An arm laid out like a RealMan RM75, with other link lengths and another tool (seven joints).
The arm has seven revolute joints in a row. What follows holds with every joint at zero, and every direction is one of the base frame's.
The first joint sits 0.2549 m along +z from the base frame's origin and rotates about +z.
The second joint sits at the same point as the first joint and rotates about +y.
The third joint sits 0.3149 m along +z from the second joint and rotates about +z.
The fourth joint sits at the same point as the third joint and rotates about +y.
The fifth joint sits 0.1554 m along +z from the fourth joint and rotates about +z.
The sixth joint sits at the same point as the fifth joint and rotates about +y.
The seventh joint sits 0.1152 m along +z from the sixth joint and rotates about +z.
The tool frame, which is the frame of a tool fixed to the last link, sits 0.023 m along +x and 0.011 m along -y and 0.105 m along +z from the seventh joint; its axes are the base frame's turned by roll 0, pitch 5.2 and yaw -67.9 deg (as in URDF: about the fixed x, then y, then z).
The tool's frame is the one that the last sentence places.
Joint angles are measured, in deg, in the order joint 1, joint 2, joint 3, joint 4, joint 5, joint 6, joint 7. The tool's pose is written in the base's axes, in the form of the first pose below.
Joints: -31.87, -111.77, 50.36, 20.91, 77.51, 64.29, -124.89
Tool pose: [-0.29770, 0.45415, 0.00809], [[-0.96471, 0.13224, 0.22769], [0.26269, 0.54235, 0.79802], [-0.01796, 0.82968, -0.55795]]
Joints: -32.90, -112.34, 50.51, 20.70, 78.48, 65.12, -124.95
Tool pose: [-0.28595, 0.45482, -0.00134], [[-0.95633, 0.14595, 0.25326], [0.29092, 0.55954, 0.77607], [-0.02844, 0.81585, -0.57756]]
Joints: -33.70, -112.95, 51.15, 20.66, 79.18, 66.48, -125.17
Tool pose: [-0.27302, 0.45282, -0.01177], [[-0.94476, 0.16008, 0.28601], [0.32446, 0.58022, 0.74704], [-0.04636, 0.79858, -0.60010]]
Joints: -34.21, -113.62, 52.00, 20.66, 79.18, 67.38, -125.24
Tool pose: [-0.26274, 0.45037, -0.02087], [[-0.93525, 0.16735, 0.31193], [0.34809, 0.59492, 0.72450], [-0.06433, 0.78617, -0.61466]]
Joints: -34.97, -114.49, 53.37, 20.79, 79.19, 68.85, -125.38
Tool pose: [-0.24717, 0.44619, -0.03310], [[-0.91830, 0.18312, 0.35099], [0.38552, 0.61524, 0.68765], [-0.09002, 0.76678, -0.63557]]
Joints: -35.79, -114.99, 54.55, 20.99, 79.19, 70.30, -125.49
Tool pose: [-0.23281, 0.44317, -0.04114], [[-0.89965, 0.20350, 0.38628], [0.42253, 0.62865, 0.65289], [-0.10998, 0.75059, -0.65155]]
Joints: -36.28, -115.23, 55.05, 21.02, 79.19, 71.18, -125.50
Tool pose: [-0.22487, 0.44149, -0.04491], [[-0.88839, 0.21407, 0.40612], [0.44255, 0.63461, 0.63358], [-0.12209, 0.74260, -0.65852]]
